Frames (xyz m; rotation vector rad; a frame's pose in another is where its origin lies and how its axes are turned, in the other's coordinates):
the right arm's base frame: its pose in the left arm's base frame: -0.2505 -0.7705 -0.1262 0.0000 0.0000 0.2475
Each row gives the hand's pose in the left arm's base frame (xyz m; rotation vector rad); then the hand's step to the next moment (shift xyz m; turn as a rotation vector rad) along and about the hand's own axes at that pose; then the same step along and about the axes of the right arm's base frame.
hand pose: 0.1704 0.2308 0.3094 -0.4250 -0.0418 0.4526
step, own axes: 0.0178 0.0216 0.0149 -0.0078 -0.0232 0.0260
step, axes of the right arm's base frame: 0.0125 0.0289 0.0038 -0.0038 -0.0116 0.0336
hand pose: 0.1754 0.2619 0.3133 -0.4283 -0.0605 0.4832
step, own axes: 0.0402 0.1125 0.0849 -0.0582 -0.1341 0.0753
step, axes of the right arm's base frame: 0.0085 0.1434 0.0290 -0.0302 -0.1007 0.1264
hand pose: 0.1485 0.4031 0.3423 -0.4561 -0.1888 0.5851
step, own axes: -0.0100 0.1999 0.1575 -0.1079 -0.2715 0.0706
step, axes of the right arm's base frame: -0.0995 0.2299 0.0458 -0.0355 -0.2350 0.1840
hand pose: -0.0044 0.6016 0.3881 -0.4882 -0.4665 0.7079
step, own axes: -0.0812 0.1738 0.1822 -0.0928 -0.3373 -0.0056
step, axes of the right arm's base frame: -0.2084 0.1609 0.0263 0.0340 -0.3068 0.1647
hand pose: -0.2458 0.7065 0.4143 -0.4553 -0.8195 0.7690
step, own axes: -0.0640 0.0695 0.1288 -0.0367 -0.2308 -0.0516
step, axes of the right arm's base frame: -0.1533 0.0448 0.0044 0.0754 -0.2057 0.0963
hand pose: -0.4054 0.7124 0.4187 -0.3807 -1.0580 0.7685
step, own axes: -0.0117 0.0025 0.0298 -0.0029 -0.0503 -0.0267
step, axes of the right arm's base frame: -0.0317 -0.0012 0.0047 0.0322 -0.0438 0.0171
